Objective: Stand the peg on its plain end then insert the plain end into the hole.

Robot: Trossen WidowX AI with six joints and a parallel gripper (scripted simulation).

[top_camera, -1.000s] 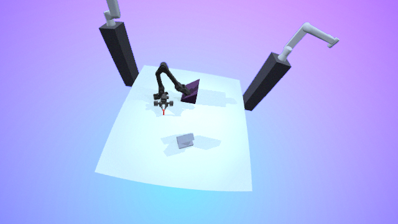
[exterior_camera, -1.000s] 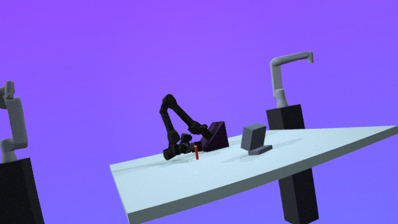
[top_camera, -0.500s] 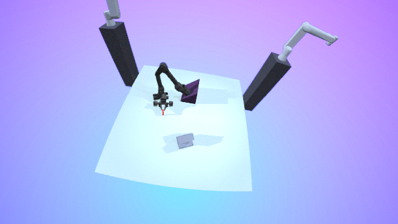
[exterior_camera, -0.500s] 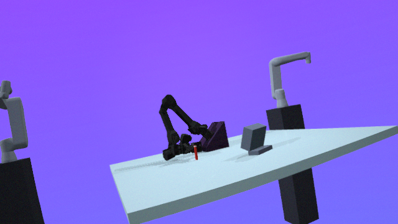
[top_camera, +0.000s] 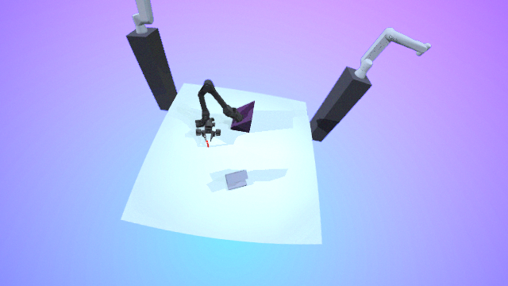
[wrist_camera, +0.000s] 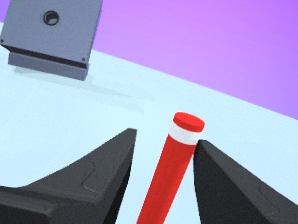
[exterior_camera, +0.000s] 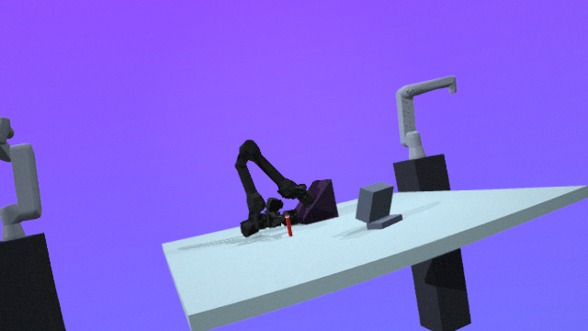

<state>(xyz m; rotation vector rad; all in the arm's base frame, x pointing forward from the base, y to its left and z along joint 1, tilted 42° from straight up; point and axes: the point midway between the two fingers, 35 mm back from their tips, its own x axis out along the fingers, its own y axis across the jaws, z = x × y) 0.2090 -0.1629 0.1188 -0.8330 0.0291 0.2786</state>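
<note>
The red peg lies 1 cm to the right of my gripper tip, 1 cm below it and 1 cm ahead of it. Also, from my gripper tip: low foot: 25 cm to the left, 25 cm ahead, 6 cm below; grey sloped panel: 24 cm to the left, 23 cm ahead, 1 cm above.
</note>
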